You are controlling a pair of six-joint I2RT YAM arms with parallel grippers.
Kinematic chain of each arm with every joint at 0, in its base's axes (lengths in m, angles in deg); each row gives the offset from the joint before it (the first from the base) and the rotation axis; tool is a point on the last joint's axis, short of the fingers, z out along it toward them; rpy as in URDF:
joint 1: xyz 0 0 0.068 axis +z
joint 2: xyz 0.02 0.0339 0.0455 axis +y
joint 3: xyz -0.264 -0.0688 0 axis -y
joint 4: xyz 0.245 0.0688 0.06 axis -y
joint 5: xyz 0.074 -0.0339 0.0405 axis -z
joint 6: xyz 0.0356 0 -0.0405 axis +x
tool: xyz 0 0 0 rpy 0 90 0
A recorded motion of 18 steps. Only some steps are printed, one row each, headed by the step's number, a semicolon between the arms.
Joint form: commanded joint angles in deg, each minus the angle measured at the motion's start. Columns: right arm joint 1, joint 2, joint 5, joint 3, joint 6, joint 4; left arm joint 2, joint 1, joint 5, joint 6, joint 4, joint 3.
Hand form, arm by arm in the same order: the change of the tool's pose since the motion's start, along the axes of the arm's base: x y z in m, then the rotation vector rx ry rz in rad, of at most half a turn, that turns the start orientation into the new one. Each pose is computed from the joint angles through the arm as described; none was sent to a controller.
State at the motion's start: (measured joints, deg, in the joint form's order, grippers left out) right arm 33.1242 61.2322 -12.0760 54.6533 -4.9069 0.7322; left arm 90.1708 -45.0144 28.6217 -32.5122 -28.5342 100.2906
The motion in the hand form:
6: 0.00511 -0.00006 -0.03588 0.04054 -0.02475 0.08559; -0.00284 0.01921 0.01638 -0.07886 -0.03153 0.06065
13: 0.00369 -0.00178 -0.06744 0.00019 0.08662 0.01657; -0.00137 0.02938 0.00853 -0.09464 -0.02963 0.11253
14: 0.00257 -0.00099 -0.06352 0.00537 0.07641 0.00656; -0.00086 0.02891 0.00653 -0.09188 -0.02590 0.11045
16: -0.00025 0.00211 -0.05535 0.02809 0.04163 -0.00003; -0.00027 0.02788 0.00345 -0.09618 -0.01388 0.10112
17: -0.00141 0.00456 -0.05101 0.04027 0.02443 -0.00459; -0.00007 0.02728 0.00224 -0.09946 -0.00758 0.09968
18: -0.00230 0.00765 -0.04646 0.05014 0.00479 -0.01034; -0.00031 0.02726 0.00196 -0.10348 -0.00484 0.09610
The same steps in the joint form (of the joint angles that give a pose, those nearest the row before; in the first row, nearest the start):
6: -1.51 0.73 -6.49 -8.95 0.72 12.31; -3.46 1.88 -1.00 -2.66 3.99 -1.75
13: -1.12 0.78 -2.41 -13.43 2.45 10.59; -5.85 3.21 -2.41 -3.96 7.30 -6.36
14: -0.70 0.48 -1.40 -12.96 2.53 10.49; -5.82 3.22 -2.27 -3.97 7.42 -6.71
16: 0.46 0.04 0.17 -12.35 2.75 11.85; -5.80 3.23 -1.58 -4.53 8.13 -7.45
17: 1.21 0.03 1.20 -11.89 2.88 12.61; -5.80 3.18 -1.44 -4.94 8.52 -7.77
18: 2.06 0.19 2.43 -11.30 2.80 13.40; -5.88 3.18 -1.18 -5.19 8.83 -7.99

